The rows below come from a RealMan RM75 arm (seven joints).
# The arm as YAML. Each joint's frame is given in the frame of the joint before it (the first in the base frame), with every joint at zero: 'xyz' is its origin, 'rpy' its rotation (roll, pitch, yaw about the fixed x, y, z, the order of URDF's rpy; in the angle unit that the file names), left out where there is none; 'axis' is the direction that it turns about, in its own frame. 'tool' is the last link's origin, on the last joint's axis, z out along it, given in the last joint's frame.
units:
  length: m
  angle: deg
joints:
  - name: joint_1
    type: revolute
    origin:
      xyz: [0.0, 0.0, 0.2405]
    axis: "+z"
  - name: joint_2
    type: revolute
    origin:
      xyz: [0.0, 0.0, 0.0]
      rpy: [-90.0, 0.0, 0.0]
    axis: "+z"
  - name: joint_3
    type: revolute
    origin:
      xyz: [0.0, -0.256, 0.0]
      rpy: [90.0, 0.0, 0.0]
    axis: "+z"
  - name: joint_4
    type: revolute
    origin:
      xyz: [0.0, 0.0, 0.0]
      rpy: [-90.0, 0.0, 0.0]
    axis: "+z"
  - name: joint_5
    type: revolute
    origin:
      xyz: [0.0, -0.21, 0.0]
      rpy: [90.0, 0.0, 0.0]
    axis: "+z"
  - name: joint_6
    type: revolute
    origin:
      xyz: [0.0, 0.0, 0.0]
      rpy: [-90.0, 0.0, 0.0]
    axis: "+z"
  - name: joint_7
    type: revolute
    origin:
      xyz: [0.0, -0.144, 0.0]
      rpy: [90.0, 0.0, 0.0]
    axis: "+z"
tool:
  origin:
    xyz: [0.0, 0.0, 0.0]
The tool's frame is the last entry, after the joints.
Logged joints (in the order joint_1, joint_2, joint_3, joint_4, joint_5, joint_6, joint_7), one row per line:
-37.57 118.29 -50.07 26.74 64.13 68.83 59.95
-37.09 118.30 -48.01 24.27 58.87 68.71 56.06
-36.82 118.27 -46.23 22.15 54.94 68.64 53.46
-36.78 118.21 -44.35 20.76 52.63 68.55 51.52
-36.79 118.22 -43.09 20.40 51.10 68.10 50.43
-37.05 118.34 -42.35 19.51 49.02 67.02 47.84
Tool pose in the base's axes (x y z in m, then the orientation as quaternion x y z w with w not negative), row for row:
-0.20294 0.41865 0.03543 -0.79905 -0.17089 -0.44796 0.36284
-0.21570 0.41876 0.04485 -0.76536 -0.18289 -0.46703 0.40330
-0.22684 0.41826 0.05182 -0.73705 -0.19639 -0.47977 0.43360
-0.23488 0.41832 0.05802 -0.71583 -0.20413 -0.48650 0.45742
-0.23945 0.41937 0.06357 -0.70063 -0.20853 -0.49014 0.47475
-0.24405 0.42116 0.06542 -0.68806 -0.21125 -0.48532 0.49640
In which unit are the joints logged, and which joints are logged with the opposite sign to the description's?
The joints are logged in degrees. Opposite sign: joint_2, joint_3, joint_7.
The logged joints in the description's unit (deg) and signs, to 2 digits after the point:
-37.57 -118.29 50.07 26.74 64.13 68.83 -59.95
-37.09 -118.30 48.01 24.27 58.87 68.71 -56.06
-36.82 -118.27 46.23 22.15 54.94 68.64 -53.46
-36.78 -118.21 44.35 20.76 52.63 68.55 -51.52
-36.79 -118.22 43.09 20.40 51.10 68.10 -50.43
-37.05 -118.34 42.35 19.51 49.02 67.02 -47.84

